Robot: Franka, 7 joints.
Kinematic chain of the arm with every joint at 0, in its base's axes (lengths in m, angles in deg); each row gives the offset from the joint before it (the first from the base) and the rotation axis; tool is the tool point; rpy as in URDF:
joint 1: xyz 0 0 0.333 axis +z
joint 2: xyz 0 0 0 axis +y
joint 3: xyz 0 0 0.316 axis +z
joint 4: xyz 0.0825 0 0 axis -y
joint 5: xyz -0.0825 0 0.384 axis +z
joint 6: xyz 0 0 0 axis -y
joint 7: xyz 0.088 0 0 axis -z
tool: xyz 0 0 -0.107 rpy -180 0 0
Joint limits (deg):
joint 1: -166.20..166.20
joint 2: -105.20..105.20
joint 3: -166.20..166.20
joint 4: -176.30..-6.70
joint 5: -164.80..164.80
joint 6: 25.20..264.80
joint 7: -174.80..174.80
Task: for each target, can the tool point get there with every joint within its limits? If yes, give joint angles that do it. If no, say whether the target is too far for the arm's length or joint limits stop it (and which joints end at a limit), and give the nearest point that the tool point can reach.
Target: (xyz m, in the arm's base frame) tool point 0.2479 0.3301 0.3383
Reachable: yes | joints 139.13 18.79 -86.24 -162.04 0.73 228.55 -137.07
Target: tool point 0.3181 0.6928 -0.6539
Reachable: no: too far | nearest point 0.2296 0.5000 -0.2889 | short by 0.422 m
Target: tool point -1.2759 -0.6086 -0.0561
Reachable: no: too far | nearest point -0.7466 -0.3561 0.1053 | short by 0.608 m
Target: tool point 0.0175 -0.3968 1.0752
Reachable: yes | joints -27.45 1.09 -64.82 -45.22 106.88 131.70 -60.63
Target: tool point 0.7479 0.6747 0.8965
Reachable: no: too far | nearest point 0.5559 0.5015 0.7518 | short by 0.296 m
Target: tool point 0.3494 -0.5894 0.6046
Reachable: yes | joints -59.07 59.23 44.57 -27.39 38.06 238.48 -116.95
